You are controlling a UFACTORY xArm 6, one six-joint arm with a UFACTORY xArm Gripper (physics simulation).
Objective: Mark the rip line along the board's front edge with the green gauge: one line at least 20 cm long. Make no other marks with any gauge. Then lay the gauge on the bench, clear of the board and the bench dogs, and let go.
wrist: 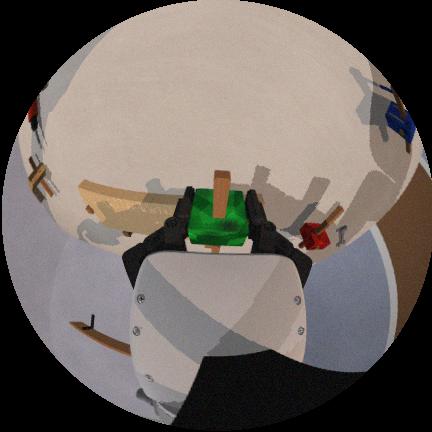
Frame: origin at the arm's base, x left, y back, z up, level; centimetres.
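Where they show: gripper, fingertip midpoint: (pixel 219 197).
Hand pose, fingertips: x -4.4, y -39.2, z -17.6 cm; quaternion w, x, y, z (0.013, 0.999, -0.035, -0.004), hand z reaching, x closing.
Things, the pixels of their top centre, and the offset from my fingertips. Level surfaces: height alone.
- green gauge at its top centre: (pixel 218 245) dy -1.9, dx -0.1, dz +4.7 cm
- pale wooden board at its top centre: (pixel 156 218) dy -5.4, dx -10.1, dz -1.2 cm
- bench at its surface level: dz -3.2 cm
- red gauge at its top centre: (pixel 326 242) dy -8.3, dx +19.8, dz +2.1 cm
- small grey metal piece at its top centre: (pixel 342 238) dy -17.1, dx +38.2, dz -2.4 cm
My gripper (pixel 219 197) is shut on the green gauge (pixel 204 226), a green block with a wooden beam through it that points up the view. The pale wooden board (pixel 142 210) lies on the bench (pixel 200 100), left of and partly behind the gripper. Its right part is largely hidden by the fingers and the gauge. Two small brown pegs, perhaps bench dogs, show by the board: one peg (pixel 90 209) at its left end and another peg (pixel 127 233) at its lower edge. Whether the gauge touches the board cannot be told. No marked line can be made out on the board.
A red gauge (pixel 311 239) lies right of the gripper, beside a small grey metal piece (pixel 341 236). A blue gauge (pixel 399 121) lies at the far right. A red-handled tool (pixel 33 111) and a crossed wooden item (pixel 37 178) lie at the left edge.
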